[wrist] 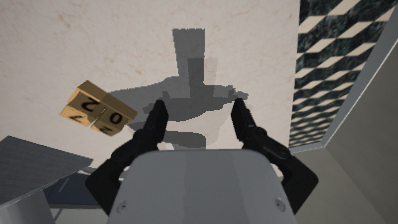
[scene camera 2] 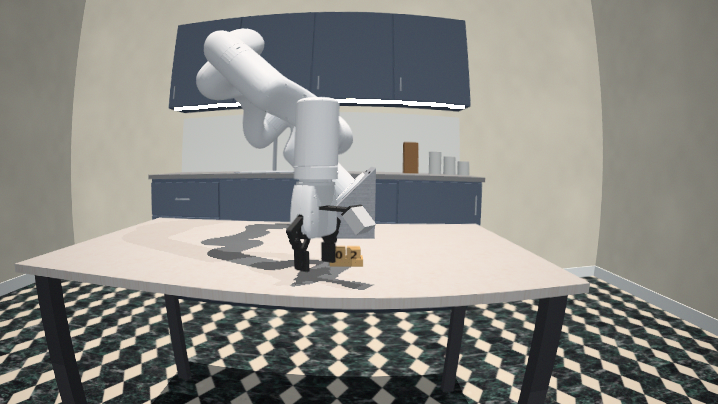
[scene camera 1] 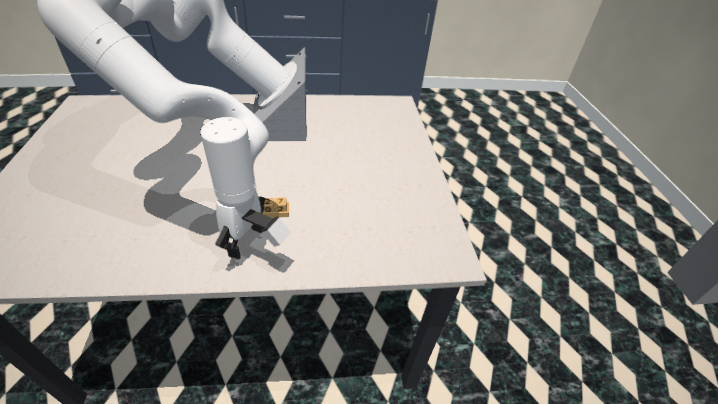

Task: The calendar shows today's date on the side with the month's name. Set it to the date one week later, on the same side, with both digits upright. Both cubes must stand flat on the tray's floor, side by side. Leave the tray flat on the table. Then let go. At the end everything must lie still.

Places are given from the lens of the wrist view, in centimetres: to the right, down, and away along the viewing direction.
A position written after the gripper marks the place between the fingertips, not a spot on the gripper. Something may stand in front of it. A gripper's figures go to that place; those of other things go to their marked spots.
gripper [wrist: 199,107]: 0, -1, 13
wooden tray [wrist: 88,88]: -14, -3, 13
